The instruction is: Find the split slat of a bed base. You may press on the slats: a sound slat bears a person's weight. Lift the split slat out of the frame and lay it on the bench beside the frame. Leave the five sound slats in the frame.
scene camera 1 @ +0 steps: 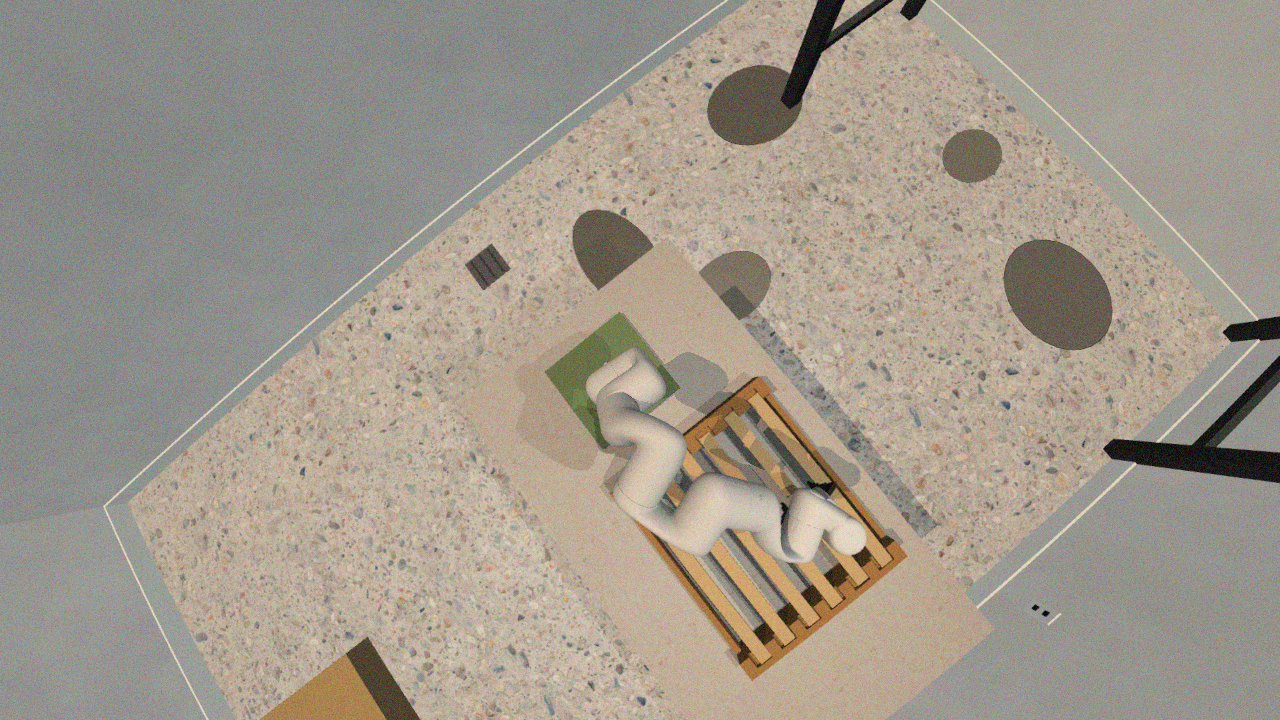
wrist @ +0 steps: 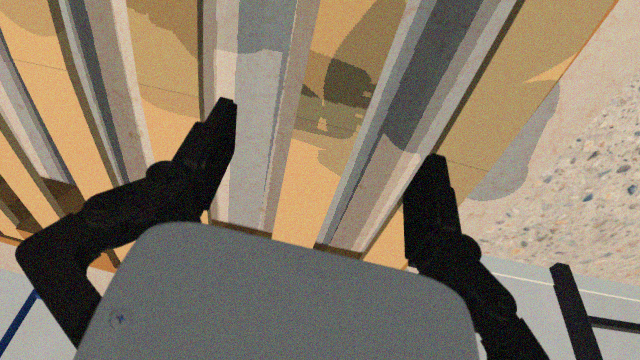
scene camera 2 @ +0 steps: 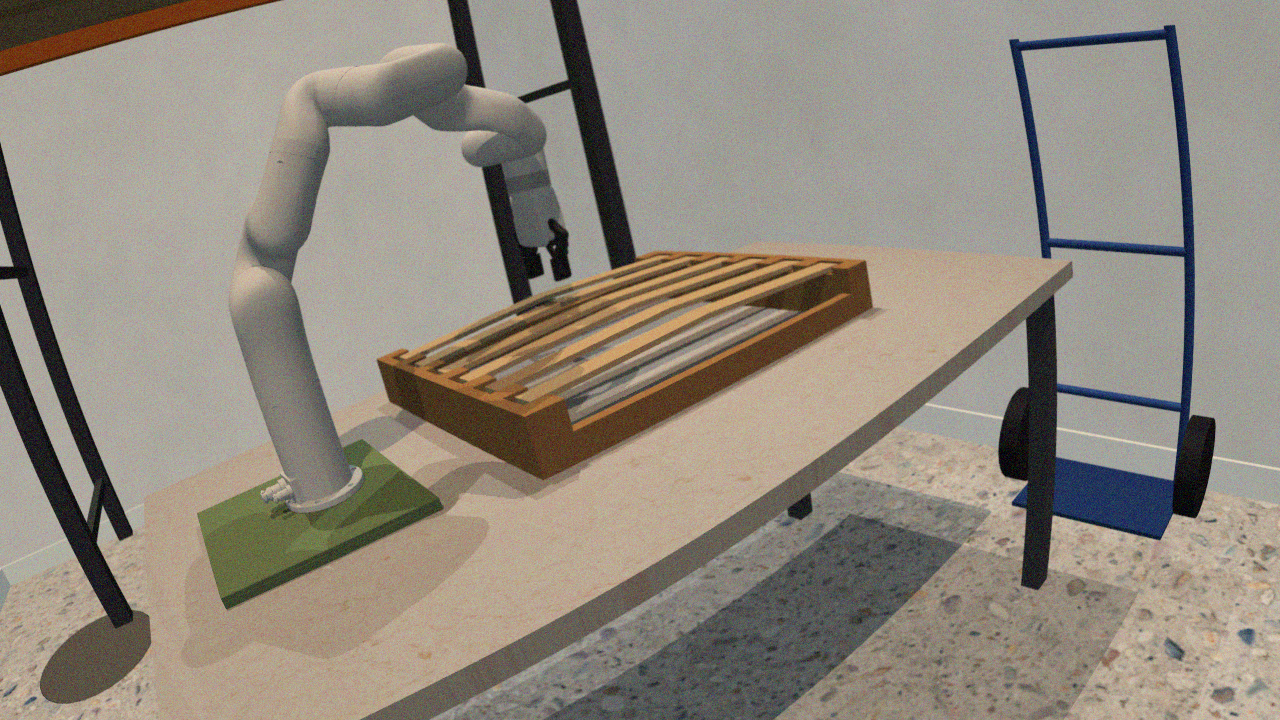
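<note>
The wooden bed frame (scene camera 1: 827, 612) (scene camera 2: 716, 380) lies on the bench (scene camera 1: 895, 644) (scene camera 2: 680, 474). Several bowed tan slats lie side by side in it. My gripper (scene camera 2: 547, 268) (wrist: 327, 149) is open and empty, pointing down a little above the slats near the frame's far long side. In the wrist view, the second slat (wrist: 307, 190) from that side runs between the spread fingers, below their tips. The right fingertip shows over the edge of the outermost slat (wrist: 500, 120). Thin dark lines cross several slats; I cannot tell which slat is split. My arm hides part of the slats in scene camera 1.
My arm stands on a green base plate (scene camera 1: 617, 331) (scene camera 2: 241, 573) beside the frame's near end. Grey and white strips show below the slats. A blue hand truck (scene camera 2: 1118, 246) stands beyond the bench. Black stand legs (scene camera 1: 1199, 456) (scene camera 2: 595, 134) rise behind it. An ochre box (scene camera 1: 326, 689) is lower left.
</note>
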